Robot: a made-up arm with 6 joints. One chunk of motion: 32 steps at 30 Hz.
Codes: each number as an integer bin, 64 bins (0 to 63) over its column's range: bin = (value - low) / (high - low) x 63, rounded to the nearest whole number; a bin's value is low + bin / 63 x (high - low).
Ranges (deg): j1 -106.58..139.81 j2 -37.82..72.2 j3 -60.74..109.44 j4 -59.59..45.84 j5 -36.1..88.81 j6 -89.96..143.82
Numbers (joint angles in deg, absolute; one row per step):
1: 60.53 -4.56 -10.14 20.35 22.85 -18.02
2: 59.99 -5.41 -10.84 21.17 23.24 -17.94
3: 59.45 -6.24 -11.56 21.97 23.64 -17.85
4: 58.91 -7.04 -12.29 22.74 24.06 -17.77
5: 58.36 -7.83 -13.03 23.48 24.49 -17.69
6: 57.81 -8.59 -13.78 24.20 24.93 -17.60
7: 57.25 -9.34 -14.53 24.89 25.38 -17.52
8: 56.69 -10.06 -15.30 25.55 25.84 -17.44
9: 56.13 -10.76 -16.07 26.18 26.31 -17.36
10: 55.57 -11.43 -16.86 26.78 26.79 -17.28
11: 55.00 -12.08 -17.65 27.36 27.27 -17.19
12: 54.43 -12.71 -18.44 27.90 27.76 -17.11
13: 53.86 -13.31 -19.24 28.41 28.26 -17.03
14: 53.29 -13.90 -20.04 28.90 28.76 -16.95
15: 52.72 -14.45 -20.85 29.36 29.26 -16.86
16: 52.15 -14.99 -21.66 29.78 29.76 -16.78
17: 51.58 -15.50 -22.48 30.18 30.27 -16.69
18: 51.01 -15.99 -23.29 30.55 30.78 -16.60
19: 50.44 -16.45 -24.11 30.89 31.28 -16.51
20: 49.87 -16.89 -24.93 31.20 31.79 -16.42
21: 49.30 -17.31 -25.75 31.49 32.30 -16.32
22: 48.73 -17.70 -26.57 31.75 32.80 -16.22
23: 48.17 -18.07 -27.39 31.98 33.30 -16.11
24: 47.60 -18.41 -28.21 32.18 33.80 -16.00
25: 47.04 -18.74 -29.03 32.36 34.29 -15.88
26: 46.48 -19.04 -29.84 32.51 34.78 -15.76
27: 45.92 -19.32 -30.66 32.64 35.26 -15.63
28: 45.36 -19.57 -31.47 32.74 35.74 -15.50
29: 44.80 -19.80 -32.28 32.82 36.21 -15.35
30: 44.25 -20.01 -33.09 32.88 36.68 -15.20
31: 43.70 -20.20 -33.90 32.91 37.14 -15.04
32: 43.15 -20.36 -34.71 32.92 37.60 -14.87
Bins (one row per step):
1: 43 19 19 48 30 19
2: 43 19 18 48 30 19
3: 42 18 18 49 30 19
4: 42 18 18 49 30 19
5: 42 17 18 50 31 19
6: 42 17 17 50 31 19
7: 42 16 17 50 31 20
8: 42 16 17 51 31 20
9: 42 15 17 51 31 20
10: 41 15 16 52 32 20
11: 41 15 16 52 32 20
12: 41 14 16 52 32 20
13: 41 14 15 53 32 20
14: 41 14 15 53 33 20
15: 41 13 15 53 33 20
16: 41 13 14 53 33 20
17: 40 13 14 54 33 20
18: 40 13 14 54 34 20
19: 40 12 14 54 34 20
20: 40 12 13 54 34 20
21: 40 12 13 54 34 20
22: 40 12 13 55 35 20
23: 40 11 12 55 35 20
24: 39 11 12 55 35 20
25: 39 11 12 55 36 20
26: 39 11 11 55 36 20
27: 39 11 11 55 36 20
28: 39 10 11 55 36 20
29: 39 10 11 55 36 20
30: 39 10 10 55 37 20
31: 38 10 10 55 37 20
32: 38 10 10 55 37 20

